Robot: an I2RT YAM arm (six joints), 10 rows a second.
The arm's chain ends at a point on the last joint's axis. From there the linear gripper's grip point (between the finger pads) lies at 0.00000 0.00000 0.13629 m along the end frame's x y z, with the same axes.
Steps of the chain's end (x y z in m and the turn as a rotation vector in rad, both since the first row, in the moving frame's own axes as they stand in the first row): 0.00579 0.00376 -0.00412 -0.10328 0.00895 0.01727; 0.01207 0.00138 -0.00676 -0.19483 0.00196 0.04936; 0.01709 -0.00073 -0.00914 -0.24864 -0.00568 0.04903; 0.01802 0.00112 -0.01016 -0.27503 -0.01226 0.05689; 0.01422 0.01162 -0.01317 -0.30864 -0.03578 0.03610; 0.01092 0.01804 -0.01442 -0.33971 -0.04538 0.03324; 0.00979 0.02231 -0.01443 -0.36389 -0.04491 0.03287; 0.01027 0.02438 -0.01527 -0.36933 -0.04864 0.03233; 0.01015 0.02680 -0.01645 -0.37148 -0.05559 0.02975
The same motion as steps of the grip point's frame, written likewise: 0.00689 0.01782 -0.00485 -0.10328 0.00895 0.01727; 0.01168 0.02776 -0.00934 -0.19483 0.00196 0.04936; 0.01550 0.03278 -0.01333 -0.24864 -0.00568 0.04903; 0.01531 0.03806 -0.01529 -0.27503 -0.01226 0.05689; 0.00867 0.05291 -0.01970 -0.30864 -0.03578 0.03610; 0.00409 0.06333 -0.02235 -0.33971 -0.04538 0.03324; 0.00300 0.07069 -0.02349 -0.36389 -0.04491 0.03287; 0.00299 0.07345 -0.02462 -0.36933 -0.04864 0.03233; 0.00201 0.07613 -0.02595 -0.37148 -0.05559 0.02975
